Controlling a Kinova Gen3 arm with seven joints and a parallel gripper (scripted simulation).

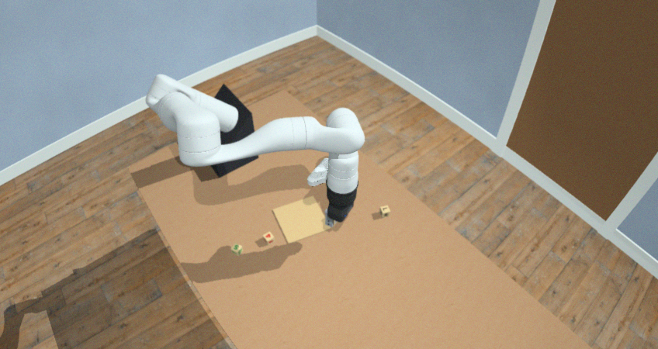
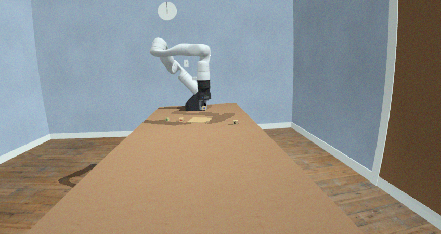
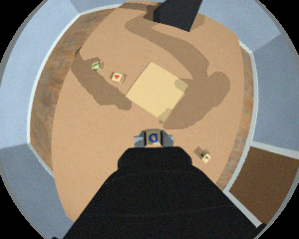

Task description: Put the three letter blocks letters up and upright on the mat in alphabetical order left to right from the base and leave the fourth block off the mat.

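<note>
Now: hand 110 mm past the tan mat, 110 mm above it and 40 mm to the left of it.
</note>
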